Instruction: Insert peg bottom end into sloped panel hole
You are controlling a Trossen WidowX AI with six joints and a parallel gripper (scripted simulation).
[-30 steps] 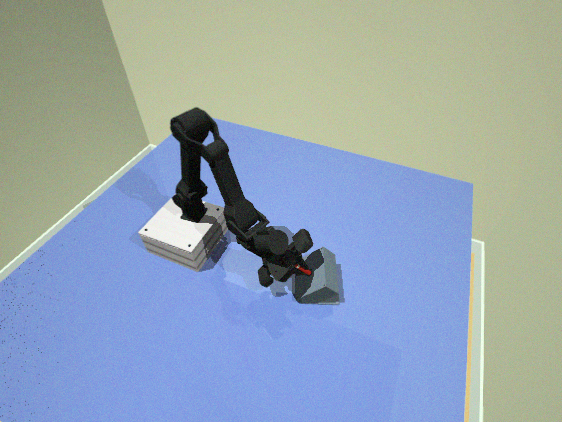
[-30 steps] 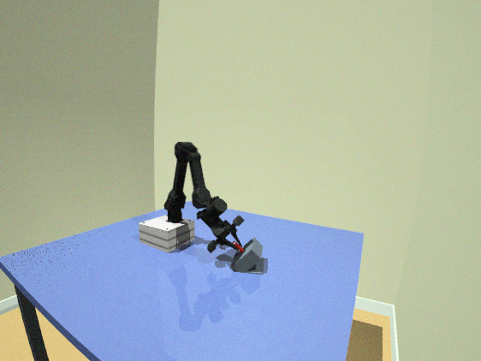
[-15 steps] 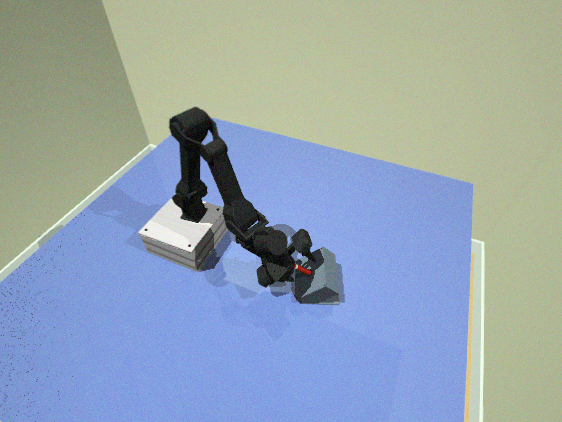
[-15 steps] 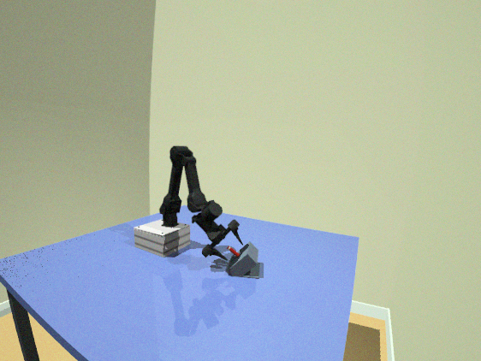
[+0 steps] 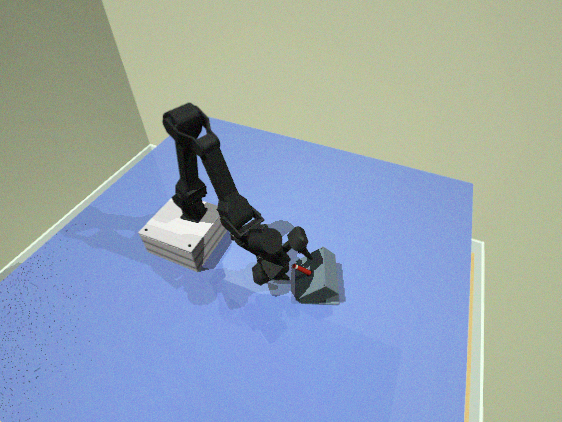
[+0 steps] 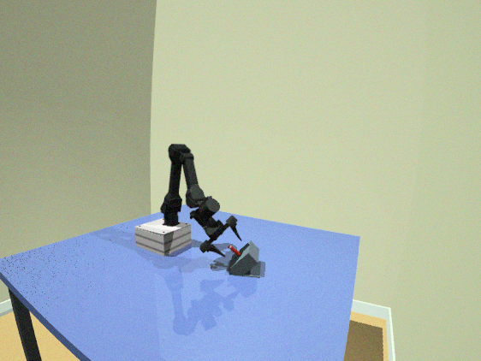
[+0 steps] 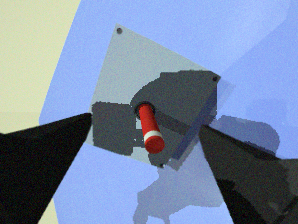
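The red round peg is 10 mm below my gripper tip. From my gripper tip the other things lie so: grey sloped panel (40 mm ahead, 20 mm to the left, 40 mm below).
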